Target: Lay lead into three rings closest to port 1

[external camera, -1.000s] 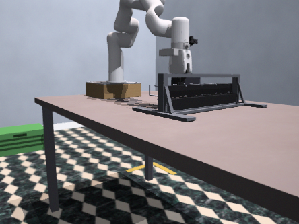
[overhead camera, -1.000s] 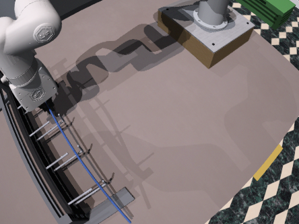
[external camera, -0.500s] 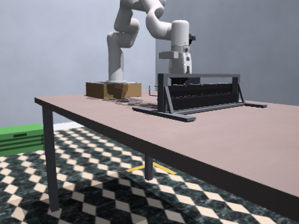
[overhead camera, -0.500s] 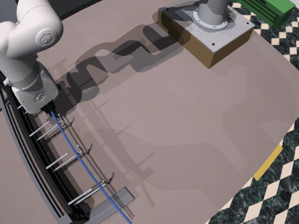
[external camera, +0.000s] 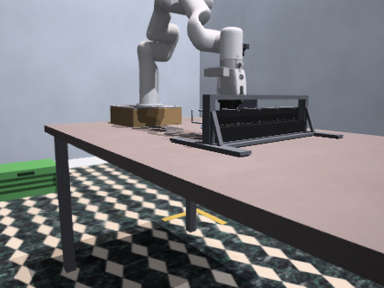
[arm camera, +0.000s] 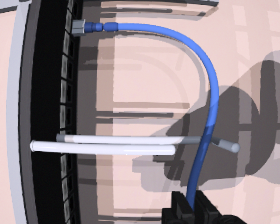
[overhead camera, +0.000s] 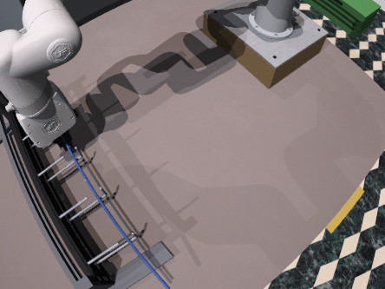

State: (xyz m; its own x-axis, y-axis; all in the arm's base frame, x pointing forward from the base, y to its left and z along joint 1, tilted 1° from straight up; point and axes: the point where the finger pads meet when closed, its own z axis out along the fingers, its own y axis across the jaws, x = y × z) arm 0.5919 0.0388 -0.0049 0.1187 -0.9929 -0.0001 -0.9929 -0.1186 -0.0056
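Now: the rack 100 mm ahead of my hand, 60 mm to the left of it and 10 mm below it.
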